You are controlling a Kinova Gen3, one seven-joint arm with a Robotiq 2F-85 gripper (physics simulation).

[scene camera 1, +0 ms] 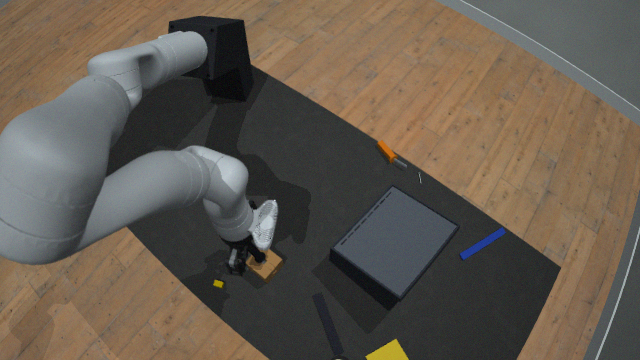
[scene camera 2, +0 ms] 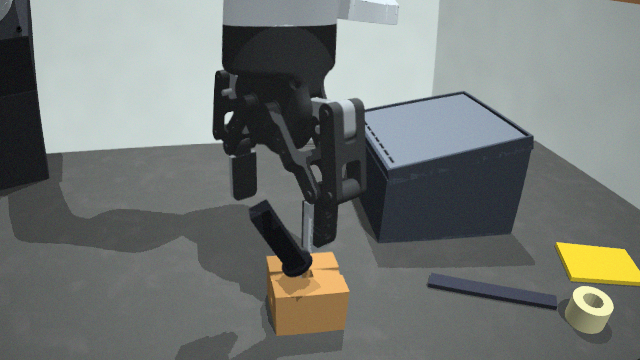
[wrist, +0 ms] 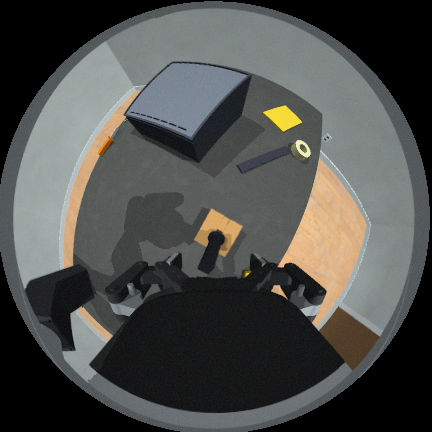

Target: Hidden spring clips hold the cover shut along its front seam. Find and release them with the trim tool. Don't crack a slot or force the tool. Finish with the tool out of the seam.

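Frame: origin at the arm's base, x ahead, y left, z up, level; metres.
Seen in the pictures: gripper, fingertip midpoint: [scene camera 1: 248, 248] [scene camera 2: 276, 219] [wrist: 215, 261]; arm's base at its link origin: [scene camera 1: 190, 50].
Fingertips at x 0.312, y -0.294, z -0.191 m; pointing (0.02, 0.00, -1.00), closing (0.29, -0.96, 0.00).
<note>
Pixels of each thing's top centre, then the offset from my fingertips to it. "pt": a spot on its surface instead.
- trim tool's black handle at a spot on its surface: [scene camera 2: 275, 234] [wrist: 215, 258] [scene camera 1: 248, 250] pt 0.001 m back, 0.000 m left, 0.013 m down
- orange block at its top centre: [scene camera 2: 305, 273] [wrist: 217, 232] [scene camera 1: 263, 261] 0.027 m ahead, 0.004 m left, 0.060 m down
- dark bar at its top centre: [scene camera 2: 495, 290] [scene camera 1: 328, 323] [wrist: 266, 156] 0.217 m ahead, 0.054 m right, 0.100 m down
- yellow sheet at its top centre: [scene camera 2: 601, 262] [wrist: 283, 116] 0.398 m ahead, 0.090 m right, 0.099 m down
- tape roll at its top centre: [scene camera 2: 593, 300] [wrist: 302, 147] 0.284 m ahead, 0.143 m right, 0.080 m down
- orange-handled tool at its top centre: [scene camera 1: 391, 153] [wrist: 105, 139] 0.177 m ahead, 0.409 m left, 0.077 m down
- blue bar at its top centre: [scene camera 1: 483, 243] 0.491 m ahead, 0.287 m left, 0.099 m down
- small yellow block at its top centre: [scene camera 1: 218, 283] 0.049 m back, 0.089 m right, 0.092 m down
The trim tool's black handle [scene camera 1: 256, 254] [scene camera 2: 275, 234] [wrist: 212, 254] leans up out of the orange block [scene camera 1: 270, 269] [scene camera 2: 312, 310] [wrist: 211, 220]; its blade is hidden in the block. My gripper [scene camera 2: 281, 216] [wrist: 215, 261] is open above the block. In the wrist view the handle shows between the spread fingers, with a gap on each side. The grey cover [scene camera 1: 400, 237] [scene camera 2: 450, 130] [wrist: 190, 95] lies on the dark box [scene camera 2: 450, 200] [wrist: 220, 122], well away from the gripper. A row of short dark slots runs along one edge of the cover. No clips show.
A dark bar [scene camera 1: 327, 324] [scene camera 2: 492, 291] [wrist: 262, 160], a yellow sheet [scene camera 1: 389, 351] [scene camera 2: 599, 263] [wrist: 283, 118] and a tape roll [scene camera 2: 589, 310] [wrist: 301, 150] lie near the box. An orange-handled tool [scene camera 1: 386, 151] [wrist: 105, 146], a blue bar [scene camera 1: 482, 244] and a small yellow block [scene camera 1: 218, 284] also lie there.
</note>
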